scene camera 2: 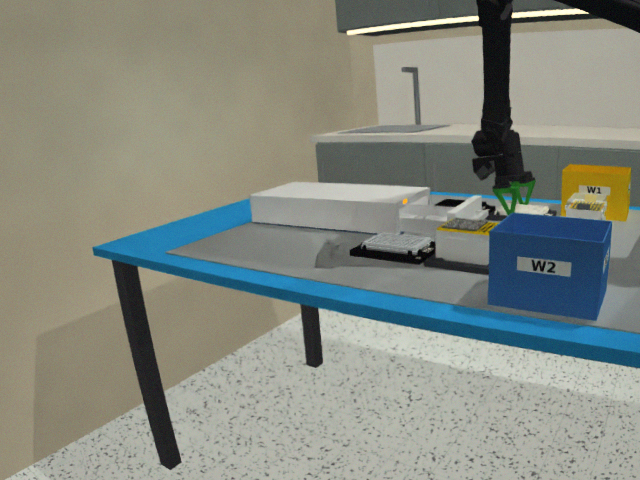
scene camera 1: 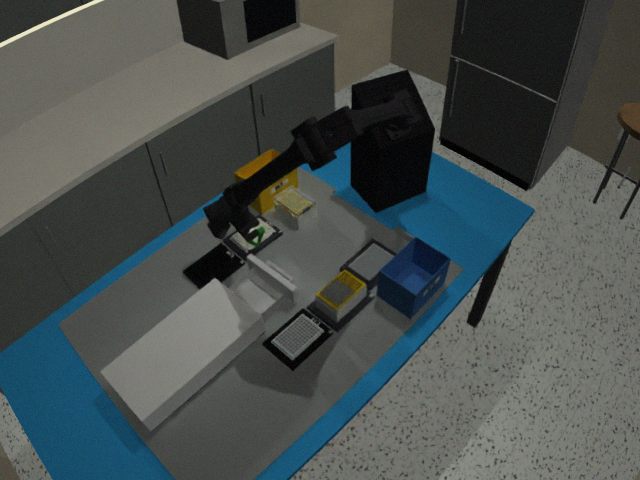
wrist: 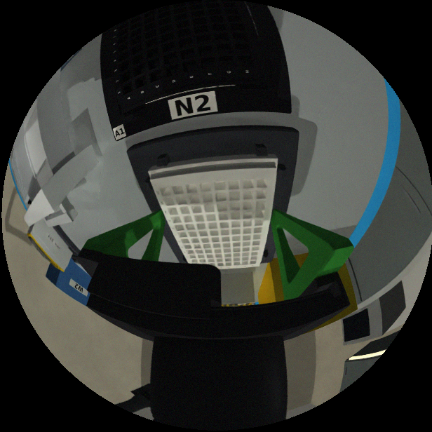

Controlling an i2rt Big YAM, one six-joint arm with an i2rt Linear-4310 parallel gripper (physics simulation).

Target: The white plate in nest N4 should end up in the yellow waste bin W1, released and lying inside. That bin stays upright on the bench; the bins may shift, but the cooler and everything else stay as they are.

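Places are measured from the arm's base along level axes (x ahead, y right, z down), in metres.
Pixels of known places: gripper, fingertip midpoint: point(scene camera 2: 517, 212) point(scene camera 1: 250, 237).
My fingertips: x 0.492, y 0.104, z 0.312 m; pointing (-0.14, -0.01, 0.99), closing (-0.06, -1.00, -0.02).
Note:
Behind a point stands the place of what it marks.
A white plate with many square wells point(scene camera 1: 267, 231) {x 0.435, y 0.084, z 0.303 m} point(scene camera 2: 537, 209) {x 0.439, y 0.112, z 0.300 m} point(wrist: 220, 240) sits on a dark nest point(wrist: 215, 142), beside the nest labelled N2. This plate's own nest label cannot be read. My gripper point(scene camera 1: 256, 236) {x 0.492, y 0.104, z 0.312 m} point(scene camera 2: 517, 206) {x 0.492, y 0.104, z 0.312 m} point(wrist: 217, 215) is open and empty, pointing down over this plate. In the wrist view its green fingers stand at the plate's two long sides; their exact height is hard to tell. The yellow bin W1 point(scene camera 1: 266, 198) {x 0.372, y 0.186, z 0.267 m} point(scene camera 2: 594, 178) {x 0.314, y 0.197, z 0.221 m} point(wrist: 268, 285) stands upright near the back edge of the bench, on the side toward the arm's base.
A clear box with a yellow top point(scene camera 1: 294, 201) {x 0.310, y 0.106, z 0.257 m} stands beside W1. The black N2 plate point(scene camera 1: 211, 266) {x 0.658, y 0.062, z 0.300 m} point(wrist: 192, 50) and a long white unit with an open drawer point(scene camera 1: 180, 351) {x 0.882, y -0.195, z 0.242 m} point(scene camera 2: 330, 206) {x 0.810, y -0.266, z 0.259 m} lie beyond. A yellow-topped box point(scene camera 1: 341, 291) {x 0.412, y -0.285, z 0.249 m}, another plate point(scene camera 1: 298, 335) {x 0.576, y -0.305, z 0.300 m} and blue bin W2 point(scene camera 1: 410, 281) {x 0.189, y -0.341, z 0.322 m} point(scene camera 2: 547, 279) {x 0.186, y -0.426, z 0.271 m} stand frontward.

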